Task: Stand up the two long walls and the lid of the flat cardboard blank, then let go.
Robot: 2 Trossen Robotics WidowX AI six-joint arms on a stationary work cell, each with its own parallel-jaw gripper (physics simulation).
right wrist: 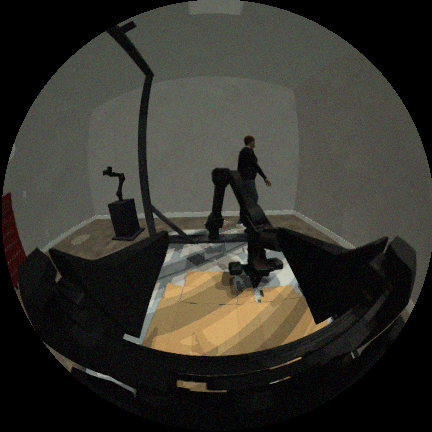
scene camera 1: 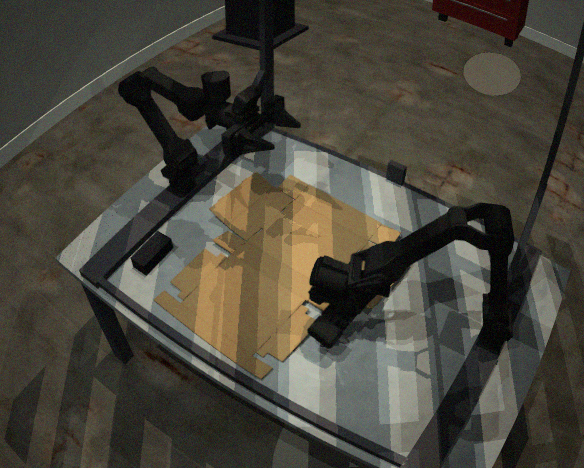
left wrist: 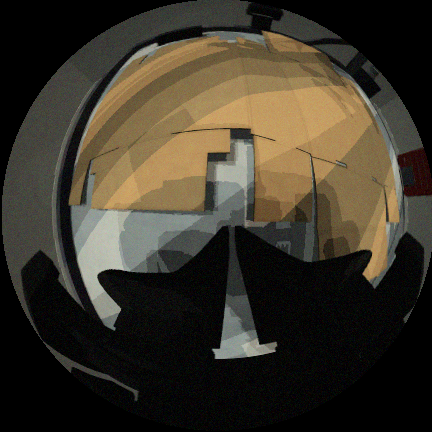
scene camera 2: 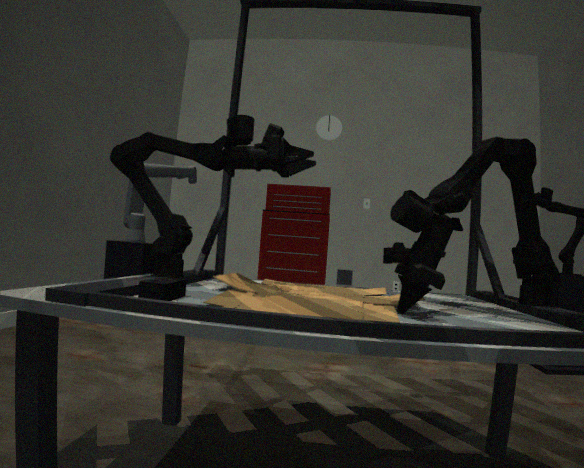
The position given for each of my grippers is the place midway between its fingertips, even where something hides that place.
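A black block (scene camera 1: 159, 245) (scene camera 2: 165, 288) rests on the table, but the right wrist view does not show the block, hidden there by my right gripper. That right gripper (scene camera 1: 287, 136) (scene camera 2: 314, 158) (right wrist: 224, 234) is open, and it holds nothing. I also see my left gripper (scene camera 1: 329, 323) (scene camera 2: 399, 313) (left wrist: 230, 231) (right wrist: 254, 286).
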